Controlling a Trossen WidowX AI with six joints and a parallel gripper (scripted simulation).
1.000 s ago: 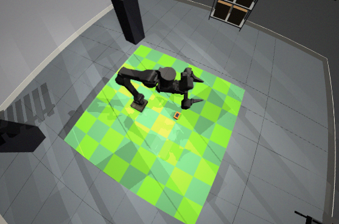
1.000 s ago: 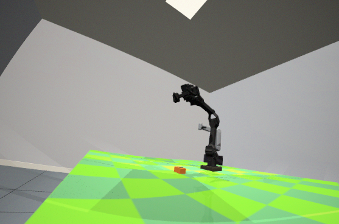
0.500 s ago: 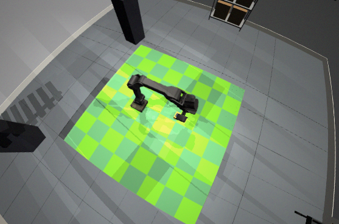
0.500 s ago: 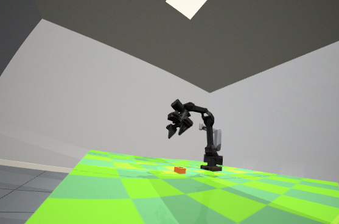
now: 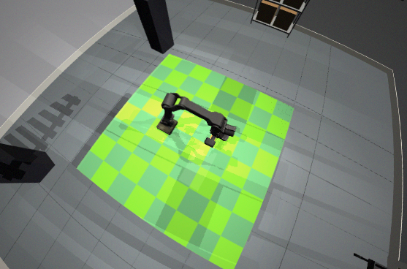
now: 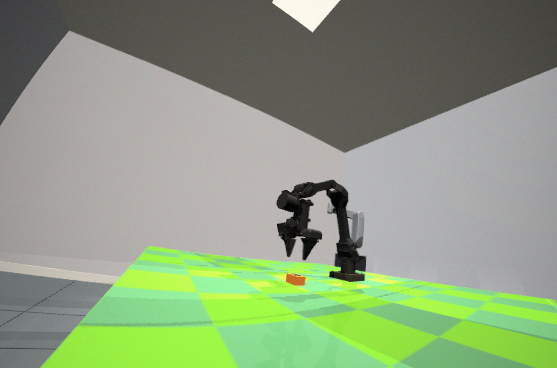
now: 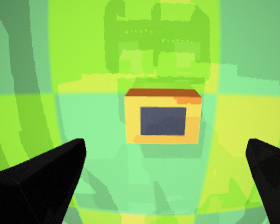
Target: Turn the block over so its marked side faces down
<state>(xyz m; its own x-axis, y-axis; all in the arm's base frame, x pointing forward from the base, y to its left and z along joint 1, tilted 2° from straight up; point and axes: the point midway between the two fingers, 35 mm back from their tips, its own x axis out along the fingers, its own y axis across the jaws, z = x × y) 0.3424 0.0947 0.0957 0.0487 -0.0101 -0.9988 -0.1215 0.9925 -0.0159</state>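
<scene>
Right now the orange block is 10 mm behind my gripper tip and 60 mm below it.
</scene>
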